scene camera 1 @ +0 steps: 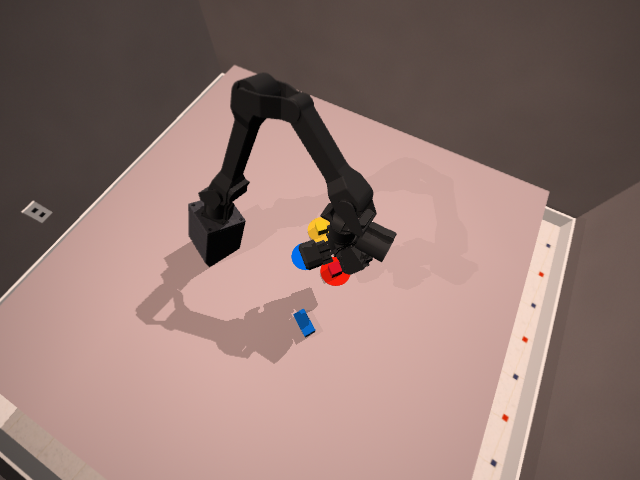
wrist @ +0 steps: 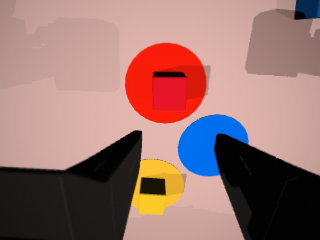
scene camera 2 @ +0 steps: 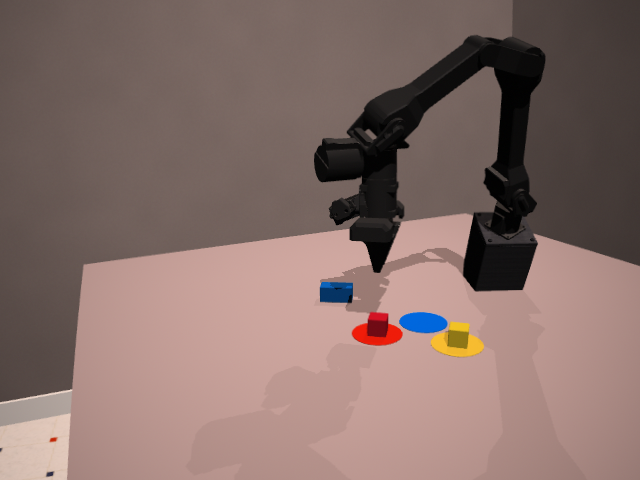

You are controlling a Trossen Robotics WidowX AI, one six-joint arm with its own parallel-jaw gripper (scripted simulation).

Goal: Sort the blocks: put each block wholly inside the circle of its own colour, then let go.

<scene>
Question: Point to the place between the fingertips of the gripper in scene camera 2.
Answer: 379, 268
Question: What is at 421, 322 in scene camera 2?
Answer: A blue circle.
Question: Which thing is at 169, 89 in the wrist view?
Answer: A red block.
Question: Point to a blue circle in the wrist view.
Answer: At 196, 145
</scene>
